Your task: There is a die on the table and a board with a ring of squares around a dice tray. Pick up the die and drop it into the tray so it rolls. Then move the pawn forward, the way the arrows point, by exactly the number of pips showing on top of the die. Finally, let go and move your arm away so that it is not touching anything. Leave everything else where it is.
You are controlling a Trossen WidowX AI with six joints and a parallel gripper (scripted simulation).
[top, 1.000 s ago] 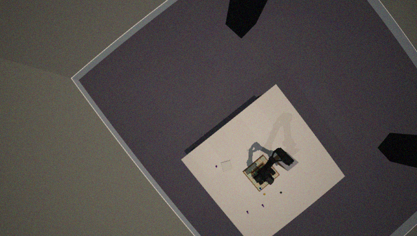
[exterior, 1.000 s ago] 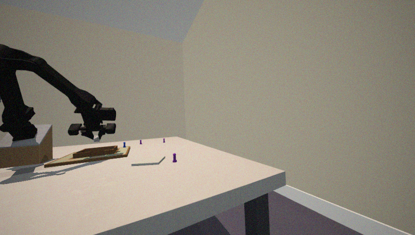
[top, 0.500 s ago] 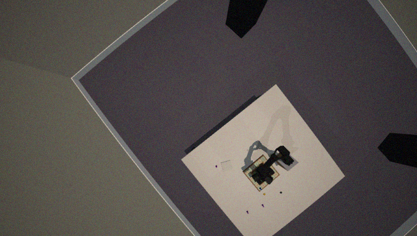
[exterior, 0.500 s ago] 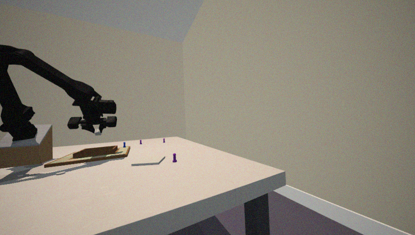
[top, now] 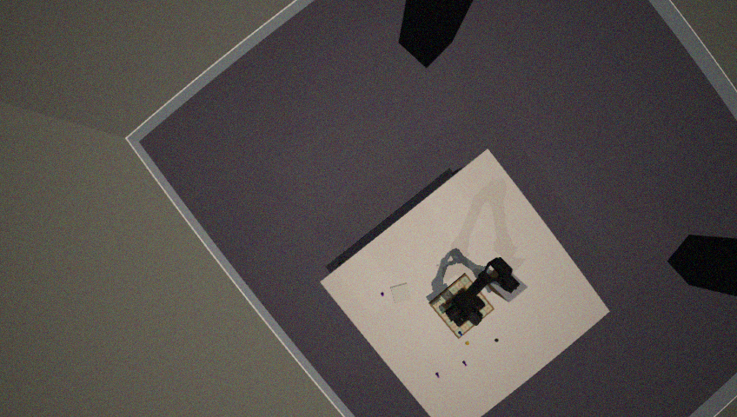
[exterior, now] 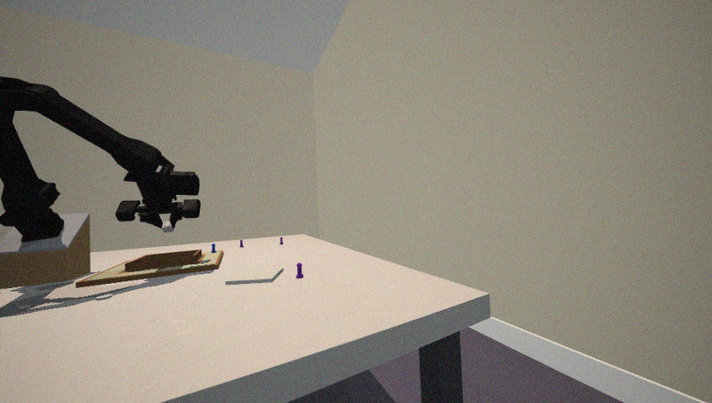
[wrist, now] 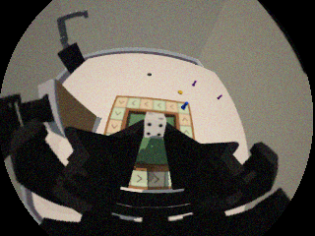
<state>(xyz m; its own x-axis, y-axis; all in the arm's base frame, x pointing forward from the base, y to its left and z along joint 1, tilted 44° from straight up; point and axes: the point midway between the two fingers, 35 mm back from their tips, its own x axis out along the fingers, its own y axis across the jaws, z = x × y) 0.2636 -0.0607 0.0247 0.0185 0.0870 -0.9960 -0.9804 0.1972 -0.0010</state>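
My gripper tip is right at the white die. Also, from my gripper tip: green dice tray: 120 mm below; yellow disc: 140 mm ahead, 190 mm to the left, 120 mm below; blue pawn: 120 mm ahead, 100 mm to the left, 90 mm below.
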